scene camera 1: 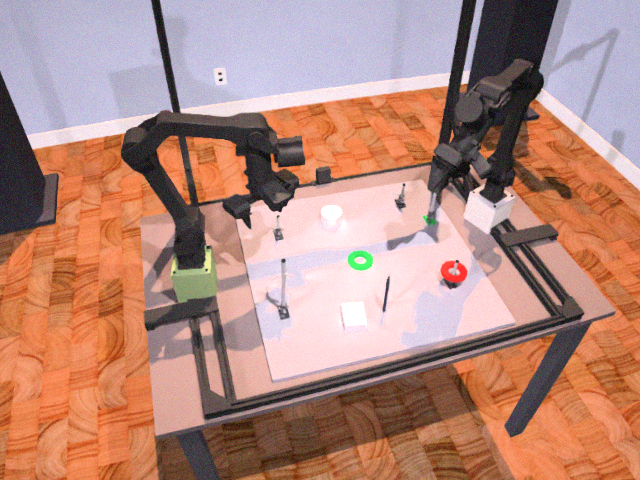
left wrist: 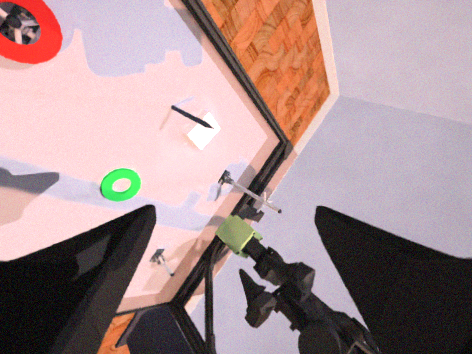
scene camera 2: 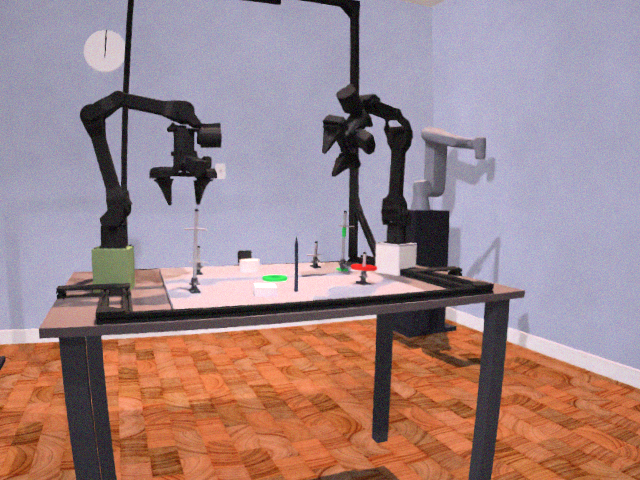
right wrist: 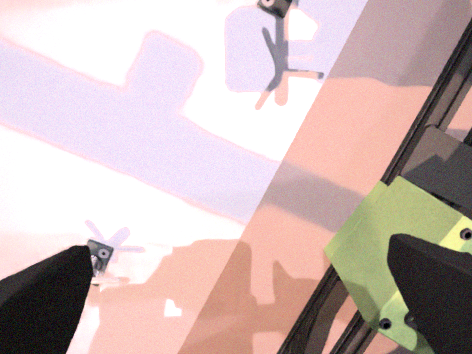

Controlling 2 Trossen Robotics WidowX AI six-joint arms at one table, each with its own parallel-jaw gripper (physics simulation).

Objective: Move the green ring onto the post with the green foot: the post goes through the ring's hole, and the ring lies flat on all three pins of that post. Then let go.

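Where they show: left gripper, fingertip midpoint: (scene camera 1: pixel 432 191) (left wrist: pixel 237 212) (scene camera 2: pixel 328 164); right gripper, fingertip midpoint: (scene camera 1: pixel 264 220) (left wrist: pixel 252 262) (scene camera 2: pixel 184 205) (right wrist: pixel 242 254); left arm's base, link origin: (scene camera 1: pixel 492 194) (scene camera 2: pixel 396 242); right arm's base, link origin: (scene camera 1: pixel 191 259) (left wrist: pixel 250 245) (scene camera 2: pixel 113 247).
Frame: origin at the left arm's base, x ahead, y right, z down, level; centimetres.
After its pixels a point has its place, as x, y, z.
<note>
The green ring (scene camera 1: pixel 351 260) @[46.6, 10.3, 8.2] (scene camera 2: pixel 265 278) @[47.8, 9.1, 8.1] (left wrist: pixel 107 186) @[41.8, 9.0, 8.0] lies flat on the white mat near its middle, apart from every post. The green-footed post (scene camera 1: pixel 429 220) @[16.7, 9.0, 8.1] (scene camera 2: pixel 344 232) @[15.6, 9.3, -3.6] stands upright at the back right of the mat, with no ring on it. My right gripper (scene camera 1: pixel 264 217) @[68.4, 18.6, -12.8] (scene camera 2: pixel 184 203) @[68.4, 18.6, -12.8] (right wrist: pixel 242 254) @[68.4, 18.6, -12.8] is open and empty, pointing down high above the left part of the mat. My left gripper (scene camera 2: pixel 330 161) @[38.8, -6.9, -23.8] is open and empty, high near the green-footed post; in scene camera 1 it partly overlaps that post's upper part. The three pins are too small to tell.
A red ring (scene camera 1: pixel 443 271) @[32.6, -10.9, 3.5] (left wrist: pixel 47 40) @[32.2, -11.8, 3.7] sits on a short post at the right. A tall post (scene camera 1: pixel 283 286) @[72.2, 5.7, -2.7] (scene camera 2: pixel 195 248) @[72.1, 5.7, -2.3] stands front left, short posts (scene camera 1: pixel 278 227) @[57.5, 30.7, 4.6] (scene camera 1: pixel 401 198) @[18.6, 19.8, 5.6] farther back. A dark upright rod (scene camera 1: pixel 386 294) @[51.3, -8.6, 1.7] (scene camera 2: pixel 296 263) @[51.2, -8.6, 1.6], white block (scene camera 1: pixel 353 316) @[59.5, -6.0, 6.8] and white cylinder (scene camera 1: pixel 331 217) @[42.0, 25.5, 5.3] surround the middle.
</note>
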